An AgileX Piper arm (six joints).
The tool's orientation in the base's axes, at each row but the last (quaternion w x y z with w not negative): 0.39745, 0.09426, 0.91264, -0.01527; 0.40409, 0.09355, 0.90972, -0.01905; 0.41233, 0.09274, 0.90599, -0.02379; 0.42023, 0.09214, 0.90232, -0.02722; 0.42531, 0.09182, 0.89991, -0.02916; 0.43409, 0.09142, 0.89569, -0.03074; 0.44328, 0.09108, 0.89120, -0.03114; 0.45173, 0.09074, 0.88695, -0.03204; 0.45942, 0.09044, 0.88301, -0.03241; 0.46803, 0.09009, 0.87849, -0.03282; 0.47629, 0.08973, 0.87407, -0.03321
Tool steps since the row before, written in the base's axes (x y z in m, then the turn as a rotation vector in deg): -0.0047, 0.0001, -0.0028, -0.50, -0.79, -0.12; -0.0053, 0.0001, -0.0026, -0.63, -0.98, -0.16; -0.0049, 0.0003, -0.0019, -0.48, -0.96, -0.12; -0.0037, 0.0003, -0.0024, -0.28, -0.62, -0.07; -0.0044, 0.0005, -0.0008, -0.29, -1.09, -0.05; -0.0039, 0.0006, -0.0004, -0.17, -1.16, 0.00; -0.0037, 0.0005, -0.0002, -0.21, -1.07, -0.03; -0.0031, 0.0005, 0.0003, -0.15, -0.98, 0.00; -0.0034, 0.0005, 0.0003, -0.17, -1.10, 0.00; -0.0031, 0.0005, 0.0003, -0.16, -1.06, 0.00; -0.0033, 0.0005, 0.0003, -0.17, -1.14, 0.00
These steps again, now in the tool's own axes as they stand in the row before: 0.0052, -0.0009, -0.0015, 0.29, -0.87, -0.20; 0.0054, -0.0010, -0.0021, 0.38, -1.09, -0.25; 0.0046, -0.0007, -0.0024, 0.26, -1.04, -0.16; 0.0042, -0.0005, -0.0013, 0.14, -0.66, -0.09; 0.0034, -0.0004, -0.0029, 0.07, -1.13, -0.05; 0.0028, -0.0002, -0.0028, -0.06, -1.17, 0.02; 0.0024, -0.0002, -0.0028, 0.00, -1.09, 0.00; 0.0016, -0.0001, -0.0027, -0.04, -0.99, 0.02; 0.0017, -0.0001, -0.0030, -0.05, -1.11, 0.02; 0.0015, -0.0001, -0.0028, -0.05, -1.07, 0.02; 0.0016, -0.0001, -0.0030, -0.05, -1.15, 0.02
